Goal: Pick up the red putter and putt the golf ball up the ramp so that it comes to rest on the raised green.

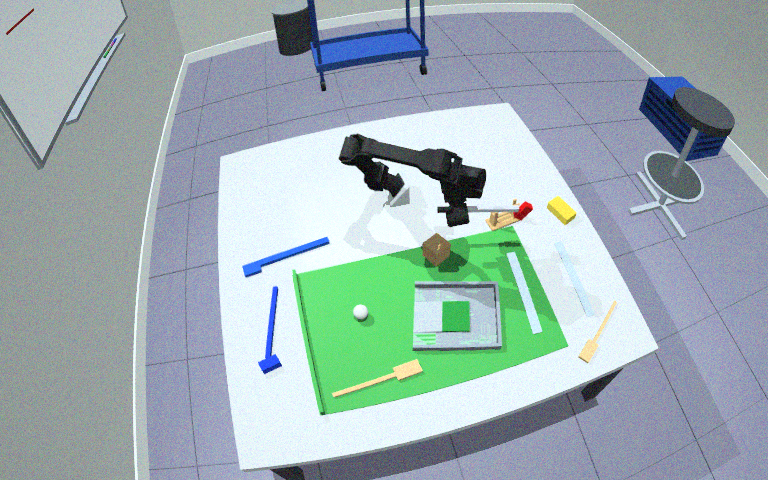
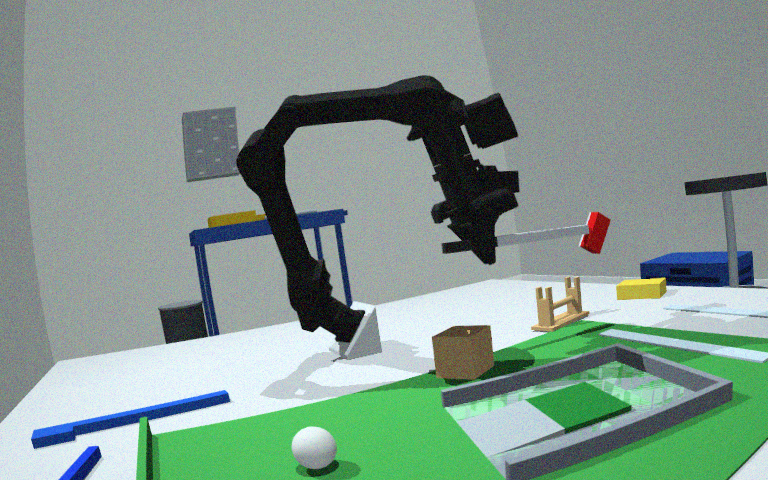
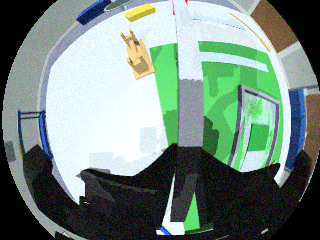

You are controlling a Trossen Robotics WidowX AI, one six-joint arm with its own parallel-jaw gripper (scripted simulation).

In view: the gripper (image 2: 490, 263), a brown box (image 2: 460, 352), a yellow block (image 2: 637, 288) and a wooden stand (image 2: 547, 321).
The gripper shows as well in image 1 (image 1: 459, 216) and in image 3 (image 3: 182, 147). The wooden stand is seen too in image 3 (image 3: 138, 58).
